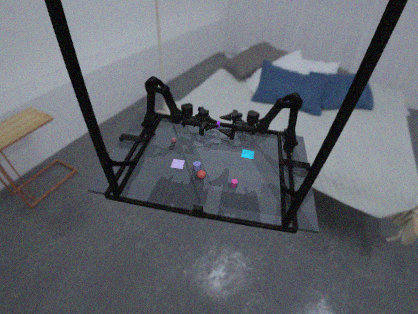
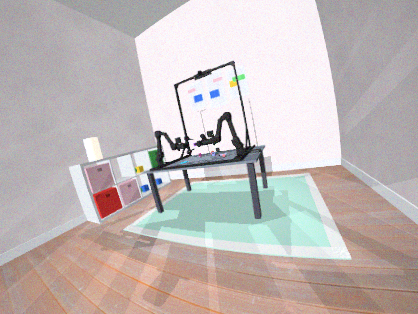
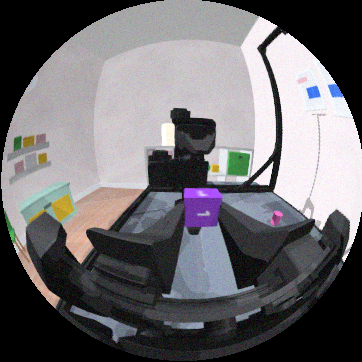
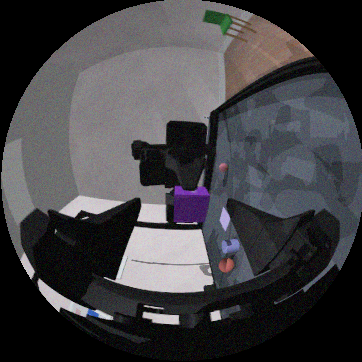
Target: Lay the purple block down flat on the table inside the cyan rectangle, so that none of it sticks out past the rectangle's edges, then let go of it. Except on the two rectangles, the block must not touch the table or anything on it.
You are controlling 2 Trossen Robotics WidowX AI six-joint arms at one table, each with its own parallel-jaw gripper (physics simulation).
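Places are measured from the left arm's base along level axes (x ahead, y left, z up), in metres.
Pixels of known places: left gripper, fingertip midpoint: point(image 1: 218, 124) point(image 2: 195, 144) point(image 3: 200, 204) point(image 4: 187, 204); right gripper, fingertip midpoint: point(image 1: 218, 123) point(image 2: 194, 143) point(image 3: 197, 200) point(image 4: 184, 202); left arm's base, link origin: point(image 1: 149, 131) point(image 2: 241, 153) point(image 4: 210, 149); right arm's base, link origin: point(image 1: 288, 148) point(image 2: 160, 165).
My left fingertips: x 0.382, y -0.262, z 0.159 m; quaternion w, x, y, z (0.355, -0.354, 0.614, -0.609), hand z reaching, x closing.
For each thing: its top centre in the pictures, then the offset to it from my left fingertips. "pt": a spot on its surface instead.
- purple block, top centre: point(image 3: 201, 192) point(image 4: 173, 203) point(image 1: 218, 122) 0.001 m left, 0.001 m back, 0.014 m up
- cyan rectangle, surface spot: point(image 1: 247, 154) point(image 2: 184, 162) pt 0.130 m right, 0.160 m ahead, 0.177 m down
- lilac rectangle, surface spot: point(image 4: 224, 218) point(image 1: 178, 163) pt 0.071 m right, 0.272 m back, 0.177 m down
- lilac cylinder, top centre: point(image 4: 223, 246) point(image 1: 197, 163) 0.142 m right, 0.180 m back, 0.137 m down
- orange-red ball, top centre: point(image 4: 218, 265) point(image 1: 201, 171) 0.213 m right, 0.180 m back, 0.128 m down
- pink cylinder, top centre: point(image 3: 277, 213) point(image 1: 234, 181) 0.329 m right, 0.031 m back, 0.137 m down
- small red ball, top centre: point(image 4: 219, 166) point(image 1: 173, 138) 0.124 m left, 0.247 m back, 0.144 m down
The purple block point(image 1: 218, 124) point(image 2: 195, 144) point(image 3: 202, 211) point(image 4: 190, 204) is a small cube held in the air over the far edge of the table. My left gripper point(image 1: 214, 124) point(image 3: 200, 204) is shut on it from the left. My right gripper point(image 1: 226, 125) point(image 4: 184, 202) is open and empty. It faces the block from the right, its fingertips close to it, and I cannot tell whether they reach around it. The cyan rectangle point(image 1: 247, 154) point(image 2: 184, 162) lies flat on the table, to the front right of the block, with nothing on it.
A lilac rectangle point(image 1: 178, 163) point(image 4: 224, 218) lies left of centre. Beside it stand a lilac cylinder point(image 1: 196, 165) point(image 4: 230, 245) and an orange-red ball point(image 1: 201, 174) point(image 4: 225, 265). A pink cylinder point(image 1: 234, 183) point(image 3: 276, 218) stands nearer the front. A small red ball point(image 1: 173, 140) point(image 4: 223, 166) lies at the far left.
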